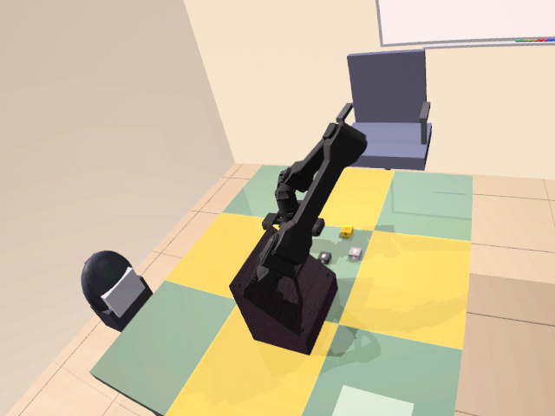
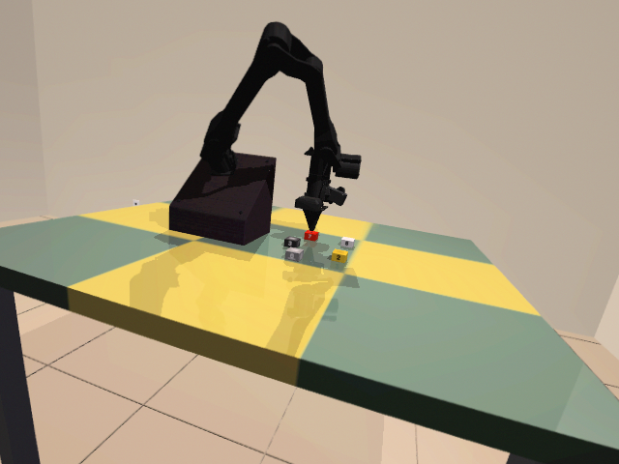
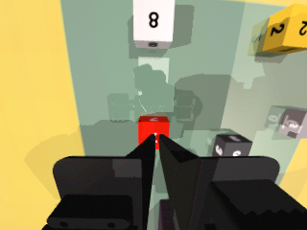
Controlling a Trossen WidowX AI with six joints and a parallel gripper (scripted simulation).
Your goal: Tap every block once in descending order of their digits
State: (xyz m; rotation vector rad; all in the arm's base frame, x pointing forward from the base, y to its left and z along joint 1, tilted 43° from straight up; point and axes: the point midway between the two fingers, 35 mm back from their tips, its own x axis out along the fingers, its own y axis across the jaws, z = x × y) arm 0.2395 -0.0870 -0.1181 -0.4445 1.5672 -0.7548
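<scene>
Right now my gripper tip is 10 mm above the red block. The rest, counted from my gripper tip: white block 100 mm ahead, 10 mm to the right, 10 mm below; yellow block 90 mm ahead, 140 mm to the right, 10 mm below; black block 40 mm behind, 90 mm to the right, 10 mm below.
</scene>
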